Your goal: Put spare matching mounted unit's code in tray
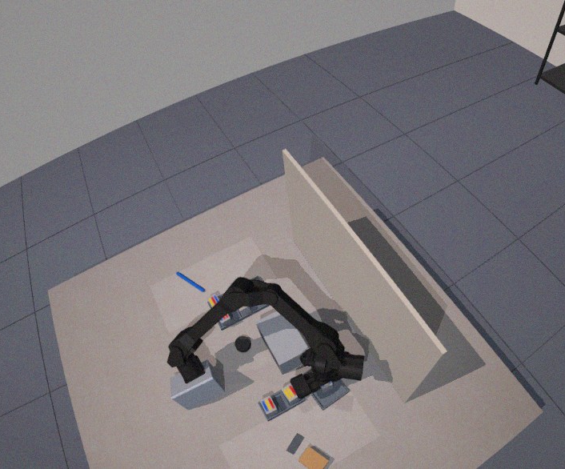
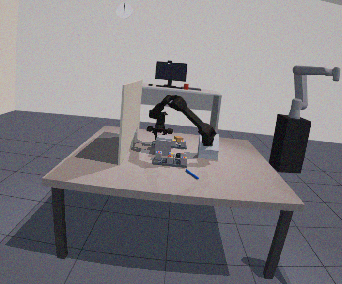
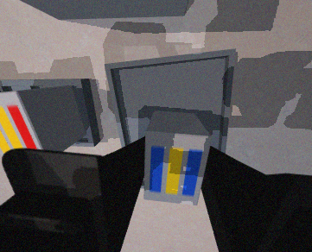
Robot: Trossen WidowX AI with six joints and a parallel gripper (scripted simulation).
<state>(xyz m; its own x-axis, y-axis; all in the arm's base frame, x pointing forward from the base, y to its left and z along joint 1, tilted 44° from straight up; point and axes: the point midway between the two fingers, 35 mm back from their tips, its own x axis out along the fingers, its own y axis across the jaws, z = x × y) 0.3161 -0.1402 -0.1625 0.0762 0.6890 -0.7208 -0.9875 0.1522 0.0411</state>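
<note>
My gripper tip is 2 cm above the dark grey tray. From my gripper tip the other things lie so: orange block (17 cm to the right, 16 cm behind, 1 cm below); then black round object (26 cm to the left, 14 cm behind, 1 cm below); then mounted unit (18 cm to the left, 3 cm behind, 3 cm above).
</note>
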